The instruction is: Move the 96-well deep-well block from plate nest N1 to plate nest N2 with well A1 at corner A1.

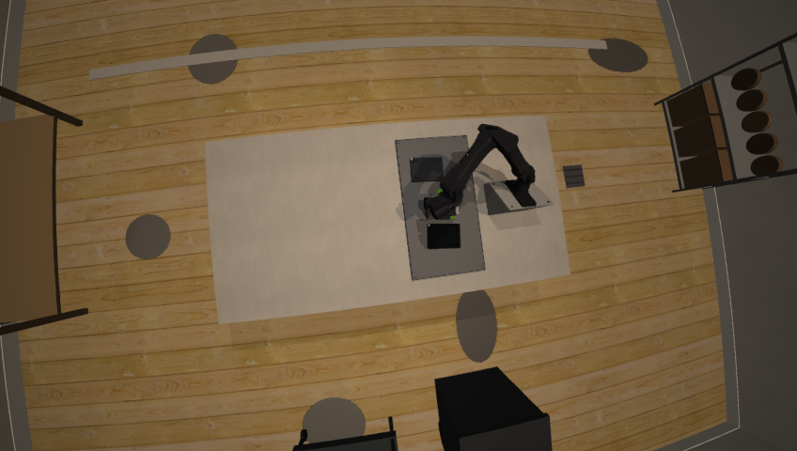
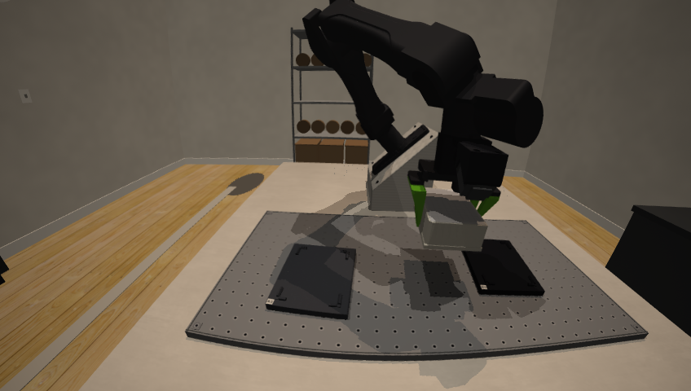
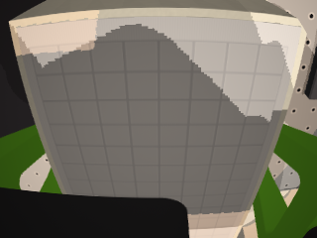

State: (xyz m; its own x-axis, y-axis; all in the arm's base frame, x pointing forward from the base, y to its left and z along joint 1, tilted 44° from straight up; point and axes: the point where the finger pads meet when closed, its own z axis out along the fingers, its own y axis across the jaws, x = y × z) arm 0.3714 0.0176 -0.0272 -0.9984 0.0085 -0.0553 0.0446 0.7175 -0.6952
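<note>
Right now my hand is 20 cm to the left of the black plate nest N2, 10 cm above it and 3 cm short of it. From my hand the other things lie so: pale grey 96-well deep-well block: 1 cm above; then A1 label: 9 cm below, 8 cm to the left, 5 cm ahead; then black plate nest N1: 13 cm to the left, 10 cm below, 2 cm behind.
</note>
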